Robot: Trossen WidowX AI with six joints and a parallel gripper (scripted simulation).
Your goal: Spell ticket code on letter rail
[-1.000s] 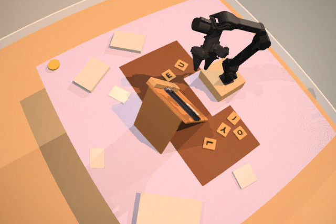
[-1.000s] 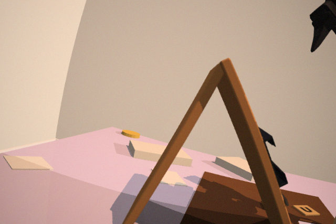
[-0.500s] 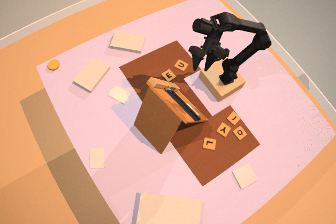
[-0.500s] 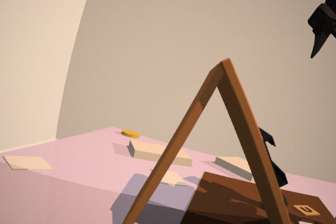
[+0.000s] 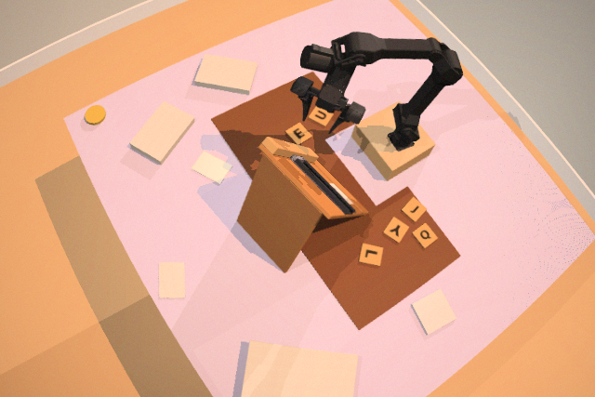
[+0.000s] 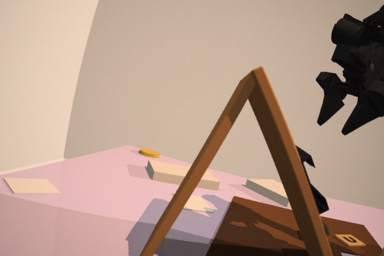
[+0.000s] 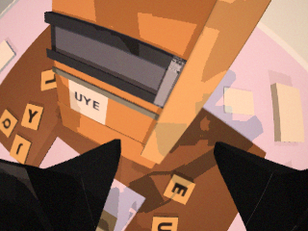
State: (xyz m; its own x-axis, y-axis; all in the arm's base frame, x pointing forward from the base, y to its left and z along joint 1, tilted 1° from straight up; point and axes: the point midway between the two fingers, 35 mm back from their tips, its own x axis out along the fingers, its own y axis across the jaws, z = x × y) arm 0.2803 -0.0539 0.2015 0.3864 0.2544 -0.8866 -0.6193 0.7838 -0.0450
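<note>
Right now my gripper tip is 40 mm past the letter tile, 130 mm to the left of it and 230 mm above it. Round my gripper tip: y tile: 160 mm behind, 270 mm to the left, 230 mm below; then brown mat: 90 mm behind, 60 mm to the left, 240 mm below; then white ticket: 20 mm behind, 140 mm to the left, 140 mm below.
</note>
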